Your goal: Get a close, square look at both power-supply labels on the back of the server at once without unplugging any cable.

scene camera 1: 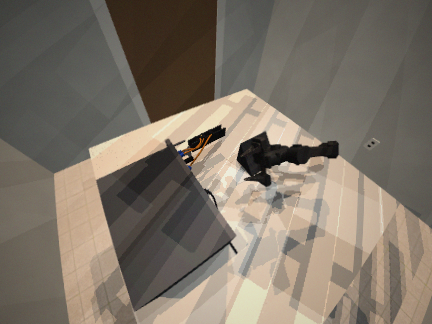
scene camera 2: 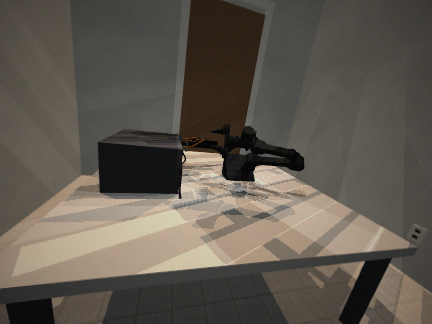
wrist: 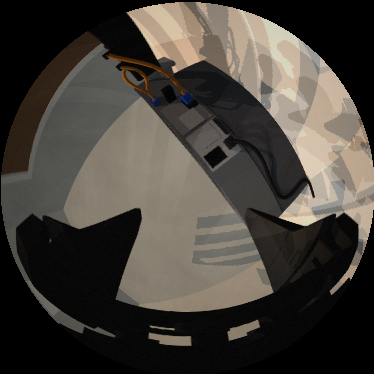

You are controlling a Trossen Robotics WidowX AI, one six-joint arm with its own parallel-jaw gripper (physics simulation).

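Places are measured from the arm's base along level axes (x up, y ahead, z left), in metres.
Where they show: gripper, fingertip midpoint: (scene camera 1: pixel 242 168) (scene camera 2: pixel 210 138) (wrist: pixel 194 214); arm's base, origin of the base link: (scene camera 2: pixel 246 169).
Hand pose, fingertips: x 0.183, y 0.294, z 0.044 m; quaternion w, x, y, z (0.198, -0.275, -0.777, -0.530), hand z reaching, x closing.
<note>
Each offset is from my fingertips to the top centre of the thing. "*": to the spot under its first point.
The dark server (scene camera 1: pixel 160 220) (scene camera 2: pixel 140 167) lies on the table. In the wrist view its back panel @[* dx -0.060, dy +0.154, dz +0.007 m] (wrist: pixel 232 182) runs diagonally, seen obliquely. Two pale label-like patches, one upper @[dx -0.059, dy +0.132, dz -0.145 m] (wrist: pixel 192 120) and one lower @[dx -0.059, dy +0.139, dz -0.097 m] (wrist: pixel 207 136), sit side by side on it, tilted and small; no text is readable. Orange cables @[* dx -0.065, dy -0.014, dz -0.224 m] (wrist: pixel 135 61) (scene camera 1: pixel 201 150) end in blue plugs @[dx -0.095, dy +0.122, dz -0.188 m] (wrist: pixel 186 98) at the panel. A black cord @[* dx -0.147, dy +0.159, dz +0.110 m] (wrist: pixel 285 196) is plugged in beside the lower patch. My gripper (scene camera 1: pixel 248 165) (scene camera 2: pixel 214 138) (wrist: pixel 194 214) is open and empty, behind the server and apart from it.
A black block @[dx -0.036, dy -0.043, dz -0.260 m] (scene camera 1: pixel 215 134) (wrist: pixel 122 37) holds the orange cables' other ends, near the server's back corner. The table's front edge (scene camera 2: pixel 200 278) shows in the second scene view. A brown door (scene camera 1: pixel 170 55) (scene camera 2: pixel 220 65) and a wall outlet (scene camera 1: pixel 371 144) (scene camera 2: pixel 416 233) are beyond the table.
</note>
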